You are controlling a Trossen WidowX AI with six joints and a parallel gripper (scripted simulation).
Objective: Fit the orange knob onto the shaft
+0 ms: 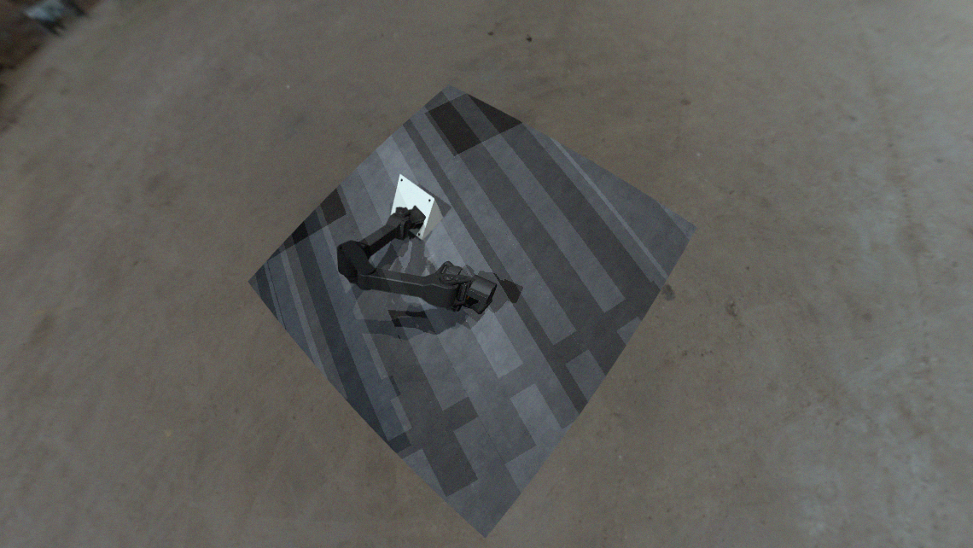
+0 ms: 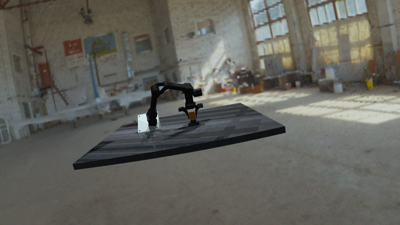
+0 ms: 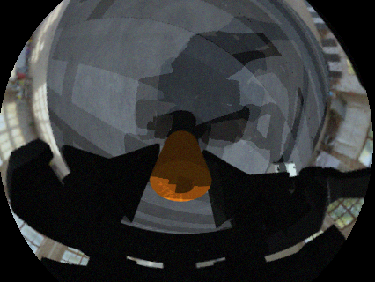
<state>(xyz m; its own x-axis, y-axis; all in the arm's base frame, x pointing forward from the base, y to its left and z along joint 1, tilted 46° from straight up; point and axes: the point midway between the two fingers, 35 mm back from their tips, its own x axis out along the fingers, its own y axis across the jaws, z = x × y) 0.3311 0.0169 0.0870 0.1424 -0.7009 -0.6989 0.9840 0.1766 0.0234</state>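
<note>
My gripper tip is 20 mm below the orange knob. The rest, counted from my gripper tip: dark round pedestal (20 mm below).
</note>
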